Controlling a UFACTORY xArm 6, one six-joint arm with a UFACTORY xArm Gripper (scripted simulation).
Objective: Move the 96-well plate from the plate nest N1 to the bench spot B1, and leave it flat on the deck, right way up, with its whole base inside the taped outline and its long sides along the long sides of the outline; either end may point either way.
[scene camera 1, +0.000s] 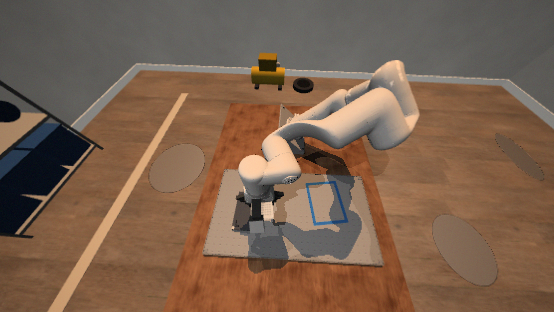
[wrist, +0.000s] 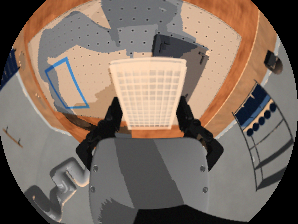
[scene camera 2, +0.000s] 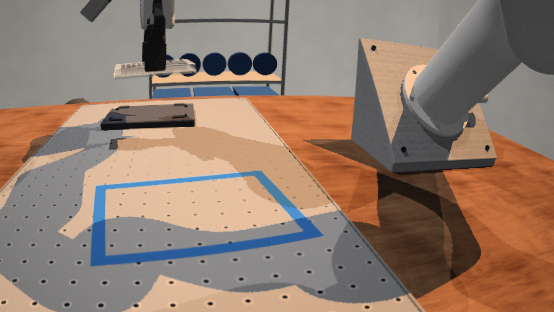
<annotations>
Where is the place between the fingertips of the gripper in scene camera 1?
261, 202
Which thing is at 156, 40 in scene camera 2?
The gripper.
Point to a 96-well plate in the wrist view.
152, 108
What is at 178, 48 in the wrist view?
A dark plate nest N1.
</annotations>
